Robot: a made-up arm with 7 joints.
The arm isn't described. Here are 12 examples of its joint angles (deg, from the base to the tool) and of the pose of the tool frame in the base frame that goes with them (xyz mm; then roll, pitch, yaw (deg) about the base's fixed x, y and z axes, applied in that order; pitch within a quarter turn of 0, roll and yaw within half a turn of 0).
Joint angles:
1: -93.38 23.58 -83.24 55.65 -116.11 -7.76 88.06
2: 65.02 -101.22 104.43 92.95 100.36 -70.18 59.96
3: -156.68 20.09 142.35 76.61 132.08 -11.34 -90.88
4: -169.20 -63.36 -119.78 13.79 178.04 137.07 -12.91
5: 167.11 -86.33 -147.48 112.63 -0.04 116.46 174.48
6: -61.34 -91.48 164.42 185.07 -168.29 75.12 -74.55
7: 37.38 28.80 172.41 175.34 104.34 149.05 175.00
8: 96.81 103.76 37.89 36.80 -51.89 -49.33 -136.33
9: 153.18 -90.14 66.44 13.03 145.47 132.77 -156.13
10: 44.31 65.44 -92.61 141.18 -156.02 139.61 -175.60
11: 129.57 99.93 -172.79 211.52 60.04 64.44 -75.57
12: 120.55 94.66 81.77 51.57 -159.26 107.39 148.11
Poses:
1: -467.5 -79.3 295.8 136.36 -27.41 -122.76
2: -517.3 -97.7 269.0 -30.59 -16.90 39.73
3: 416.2 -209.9 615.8 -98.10 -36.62 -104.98
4: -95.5 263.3 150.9 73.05 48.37 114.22
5: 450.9 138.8 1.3 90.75 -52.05 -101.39
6: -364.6 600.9 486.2 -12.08 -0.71 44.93
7: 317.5 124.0 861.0 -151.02 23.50 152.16
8: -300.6 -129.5 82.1 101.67 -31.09 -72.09
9: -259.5 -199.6 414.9 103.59 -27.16 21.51
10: 503.0 294.4 654.3 82.18 37.46 -123.28
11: -350.1 425.0 -48.9 -95.14 59.25 -17.61
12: -458.8 -190.0 236.2 -125.64 -39.29 72.51
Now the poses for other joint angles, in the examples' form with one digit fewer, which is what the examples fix.
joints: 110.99 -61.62 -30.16 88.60 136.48 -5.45 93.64
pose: 290 93 845 46.9 -1.5 152.9
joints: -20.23 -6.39 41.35 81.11 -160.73 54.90 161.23
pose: 495 204 651 -3.7 -41.5 -172.4
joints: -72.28 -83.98 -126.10 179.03 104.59 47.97 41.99
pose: -187 701 469 7.2 40.8 143.9
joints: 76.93 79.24 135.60 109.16 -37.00 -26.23 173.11
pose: -144 499 772 35.3 4.7 -166.1
